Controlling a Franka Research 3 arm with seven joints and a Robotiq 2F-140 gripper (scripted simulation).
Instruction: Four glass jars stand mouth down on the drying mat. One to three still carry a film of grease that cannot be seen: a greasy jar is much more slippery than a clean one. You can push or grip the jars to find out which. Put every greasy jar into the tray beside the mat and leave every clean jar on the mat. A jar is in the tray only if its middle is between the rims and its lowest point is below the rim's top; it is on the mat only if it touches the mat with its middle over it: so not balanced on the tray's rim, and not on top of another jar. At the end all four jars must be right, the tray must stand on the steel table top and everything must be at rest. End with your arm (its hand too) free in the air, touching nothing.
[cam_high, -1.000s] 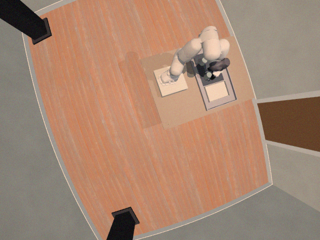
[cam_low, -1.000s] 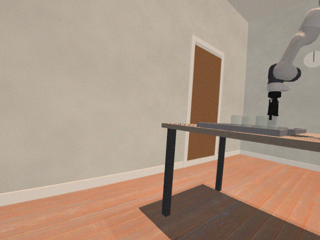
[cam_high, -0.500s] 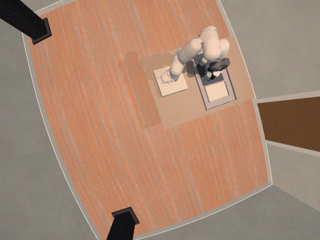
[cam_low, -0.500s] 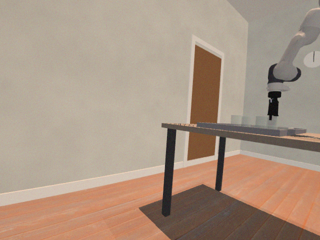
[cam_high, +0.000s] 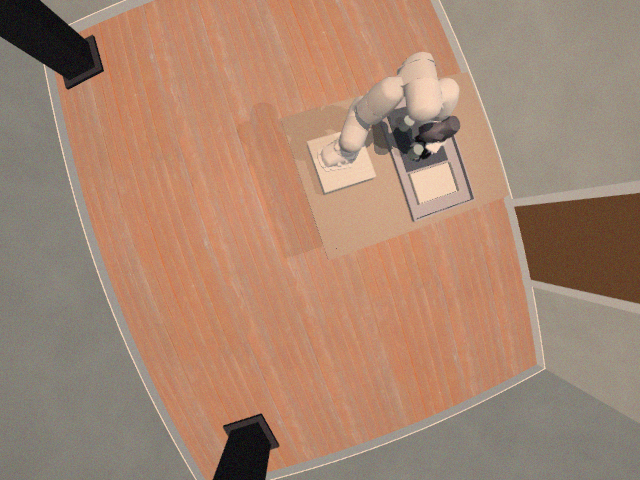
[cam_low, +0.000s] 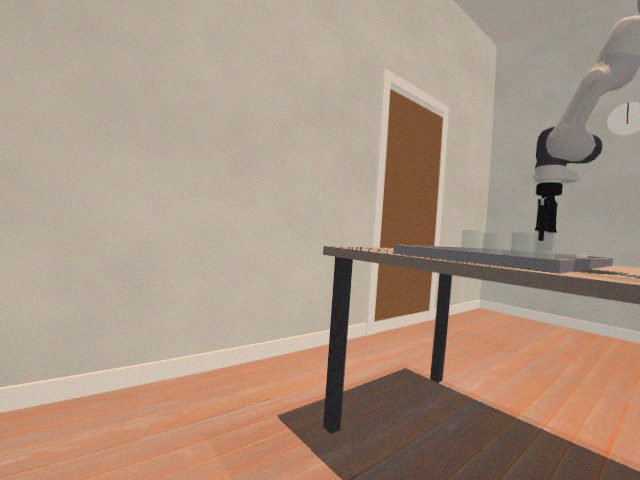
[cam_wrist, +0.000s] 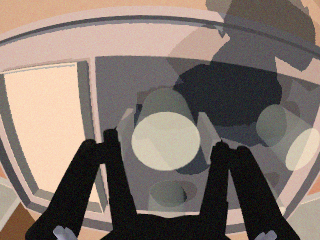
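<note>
My hand is 100 mm to the right of the grey drying mat, 90 mm short of it and 70 mm above it. Round my hand: tray: 220 mm to the right, 70 mm ahead, 60 mm below.
</note>
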